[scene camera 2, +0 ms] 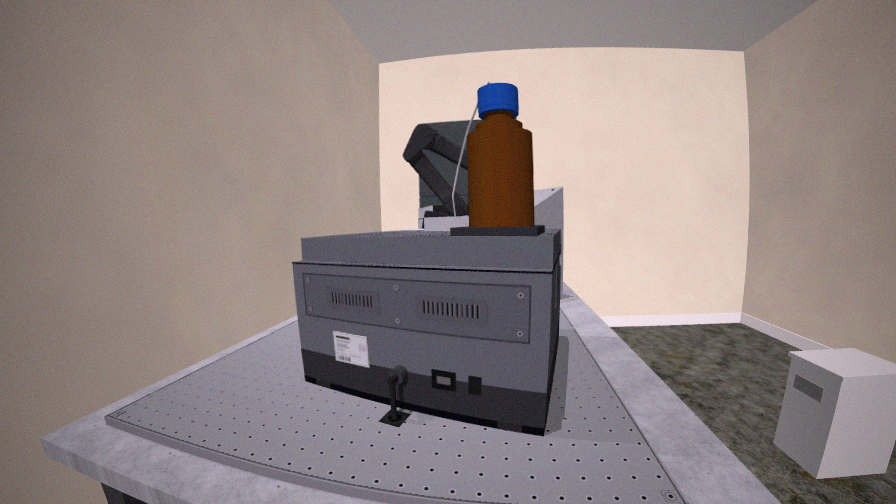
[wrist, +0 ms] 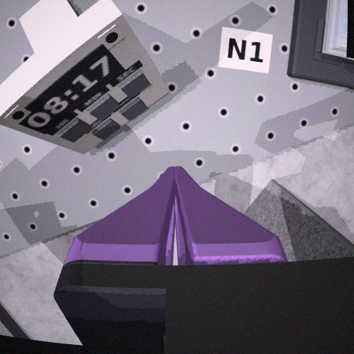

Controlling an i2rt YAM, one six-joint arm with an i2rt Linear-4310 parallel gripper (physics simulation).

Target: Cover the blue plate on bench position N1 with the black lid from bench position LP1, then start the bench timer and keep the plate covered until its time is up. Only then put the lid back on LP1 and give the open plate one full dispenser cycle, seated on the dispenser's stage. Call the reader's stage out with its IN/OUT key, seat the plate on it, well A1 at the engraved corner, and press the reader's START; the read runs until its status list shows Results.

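Note:
My gripper is shut and empty in the wrist view, its purple fingertips together over the board's front part, below and right of the timer. The white bench timer is at the upper left, apart from the fingertips; its display reads 08:17, with several dark keys below. The N1 label is at the upper right. Beside it is a dark frame with a pale plate edge inside and a black surface over it, cut off by the view. The gripper is hidden in the scene view.
In the scene view a large grey instrument shows its vented back on the perforated board. An amber bottle with a blue cap and thin tube stands on top. The dark arm is behind it. A white cabinet stands on the floor.

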